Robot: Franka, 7 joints.
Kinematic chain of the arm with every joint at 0, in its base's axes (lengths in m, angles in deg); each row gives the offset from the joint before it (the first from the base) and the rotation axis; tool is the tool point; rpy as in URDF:
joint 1: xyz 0 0 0.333 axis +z
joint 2: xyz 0 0 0 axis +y
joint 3: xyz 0 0 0.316 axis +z
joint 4: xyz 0.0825 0 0 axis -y
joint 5: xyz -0.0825 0 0.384 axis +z
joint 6: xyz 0 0 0 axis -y
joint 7: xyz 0.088 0 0 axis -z
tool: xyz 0 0 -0.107 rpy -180 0 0
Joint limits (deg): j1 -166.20..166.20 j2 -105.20..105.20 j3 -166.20..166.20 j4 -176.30..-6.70 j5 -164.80..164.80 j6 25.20..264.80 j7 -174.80..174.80
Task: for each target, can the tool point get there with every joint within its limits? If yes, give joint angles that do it. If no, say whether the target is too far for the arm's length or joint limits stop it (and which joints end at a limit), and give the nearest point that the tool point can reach.
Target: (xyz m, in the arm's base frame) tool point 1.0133 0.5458 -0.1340
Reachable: no: too far | nearest point 0.6999 0.3770 0.0104 | short by 0.384 m
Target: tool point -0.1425 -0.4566 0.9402
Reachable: yes | joints 130.10 -18.03 111.24 -44.73 125.14 195.72 124.92
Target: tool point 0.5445 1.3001 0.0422
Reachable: no: too far | nearest point 0.3246 0.7750 0.1597 | short by 0.581 m
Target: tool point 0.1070 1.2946 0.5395
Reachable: no: too far | nearest point 0.0698 0.8444 0.4677 | short by 0.457 m
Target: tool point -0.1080 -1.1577 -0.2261
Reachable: no: too far | nearest point -0.0718 -0.7698 -0.0388 | short by 0.432 m
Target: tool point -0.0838 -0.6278 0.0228
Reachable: yes | joints -54.97 76.95 -53.69 -92.74 -82.78 173.26 -6.19
